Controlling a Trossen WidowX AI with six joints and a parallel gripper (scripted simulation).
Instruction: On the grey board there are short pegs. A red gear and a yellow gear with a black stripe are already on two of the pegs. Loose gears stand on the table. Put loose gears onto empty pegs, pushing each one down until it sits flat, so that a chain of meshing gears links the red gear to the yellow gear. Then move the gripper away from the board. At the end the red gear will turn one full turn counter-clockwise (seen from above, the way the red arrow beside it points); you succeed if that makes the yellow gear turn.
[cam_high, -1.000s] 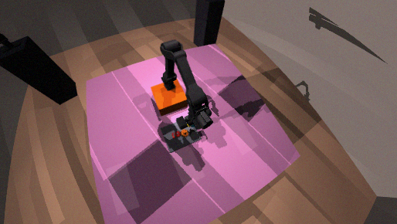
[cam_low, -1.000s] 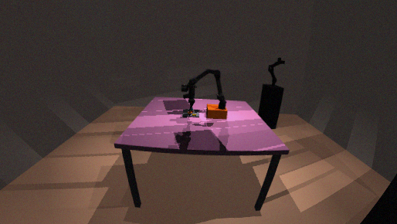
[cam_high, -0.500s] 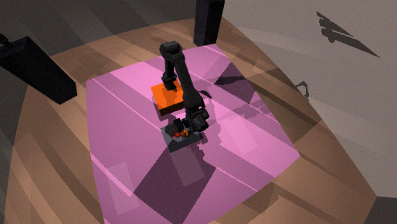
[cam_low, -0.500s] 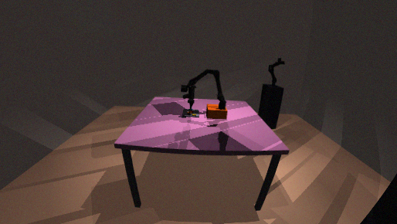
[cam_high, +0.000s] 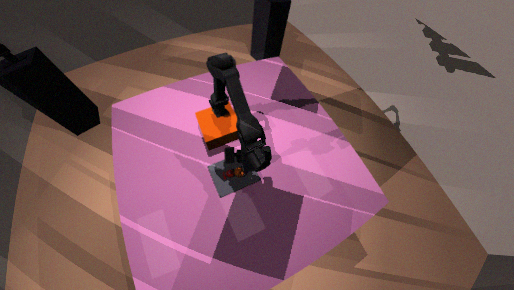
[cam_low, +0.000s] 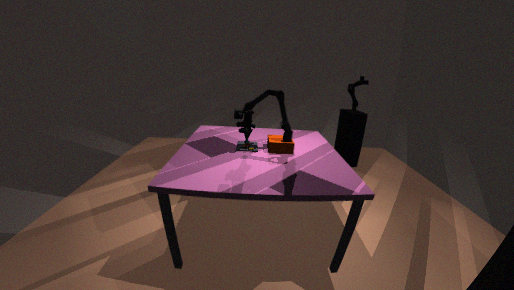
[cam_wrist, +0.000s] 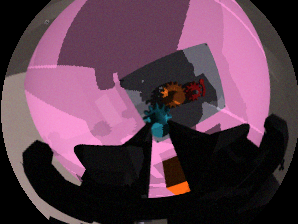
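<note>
Right now my gripper tip is 4 cm past the yellow gear, 1 cm to the right of it and 7 cm above it. From my gripper tip the other things lie so: teal gear: 1 cm below; red gear: 2 cm behind, 8 cm to the right, 7 cm below; orange gear: 4 cm to the right, 6 cm below.
</note>
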